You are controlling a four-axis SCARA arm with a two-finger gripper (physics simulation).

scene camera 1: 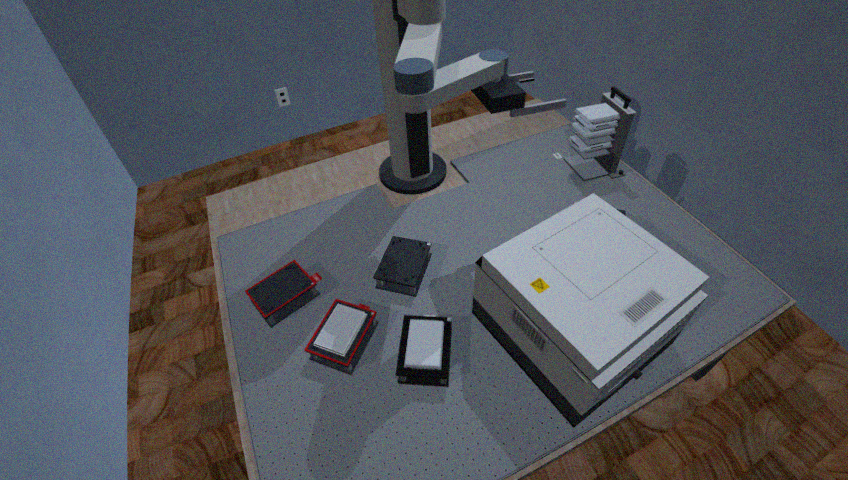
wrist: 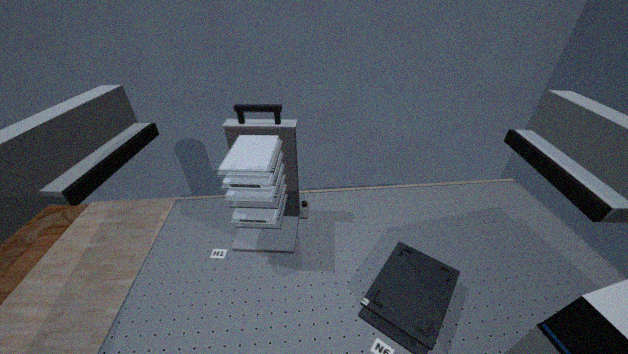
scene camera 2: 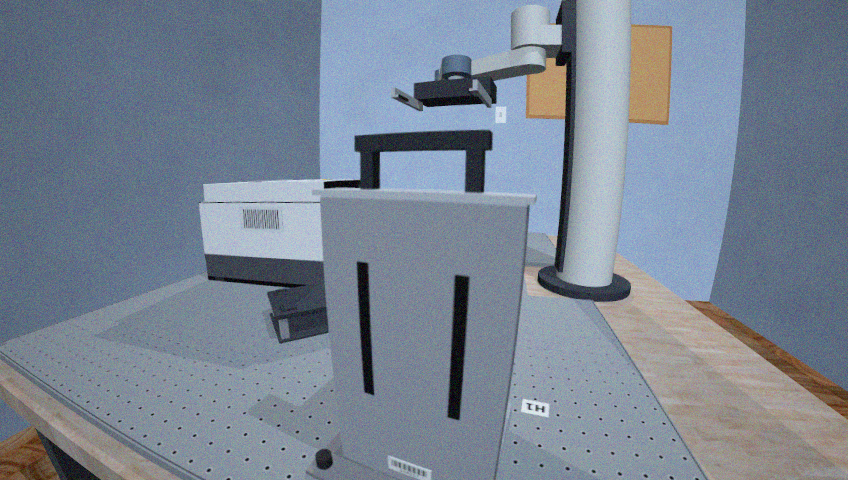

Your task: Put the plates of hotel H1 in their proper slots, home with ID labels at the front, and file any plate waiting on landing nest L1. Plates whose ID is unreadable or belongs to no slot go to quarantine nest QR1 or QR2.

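Frame: origin at the arm's base, x ahead, y left, z up, level; centimetres.
Where they show: gripper, between the fingertips: (scene camera 1: pixel 548 88) (wrist: pixel 327 110) (scene camera 2: pixel 431 88); arm's base, origin of its link: (scene camera 1: pixel 412 172) (scene camera 2: pixel 582 284).
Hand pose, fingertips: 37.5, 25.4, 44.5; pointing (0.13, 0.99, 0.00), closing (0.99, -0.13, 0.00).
Note:
Each offset is from my fingertips to the centre of the thing, as dx, dy, dz. "pt": to the spot under its first point.
Hotel H1 {-9.0, +35.4, -28.6} (scene camera 1: pixel 621 139) (scene camera 2: pixel 416 237) (wrist: pixel 292 175) stands upright at the table's far corner. Several white plates {-9.5, +31.4, -20.3} (scene camera 1: pixel 596 113) (wrist: pixel 252 152) sit in it one above another; their ID labels are unreadable here, and the hotel's back panel hides them in scene camera 2. A white plate {+32.7, -52.7, -37.5} (scene camera 1: pixel 424 343) lies on the black landing nest L1 {pt +36.8, -59.4, -42.6} (scene camera 1: pixel 407 378). Another white plate {+20.0, -69.8, -37.5} (scene camera 1: pixel 340 330) lies on a red-rimmed quarantine nest {pt +24.3, -76.8, -38.2} (scene camera 1: pixel 319 355). The other red-rimmed quarantine nest {-0.7, -81.3, -40.4} (scene camera 1: pixel 279 289) bears no plate. My gripper (scene camera 1: pixel 548 89) (scene camera 2: pixel 455 107) (wrist: pixel 327 110) is open and empty, high up and apart from the hotel.
The large white instrument {+42.9, -15.7, -30.6} (scene camera 1: pixel 595 255) (scene camera 2: pixel 261 237) (wrist: pixel 612 305) stands right of L1 in scene camera 1. A dark nest {+5.4, -46.8, -40.2} (scene camera 1: pixel 403 261) stands left of it. Dark nest N6 {+18.0, +13.6, -40.4} (scene camera 2: pixel 300 315) (wrist: pixel 410 295) stands near the hotel. A black handle {pt -8.8, +39.9, -14.6} (scene camera 2: pixel 422 140) (wrist: pixel 257 108) tops H1.

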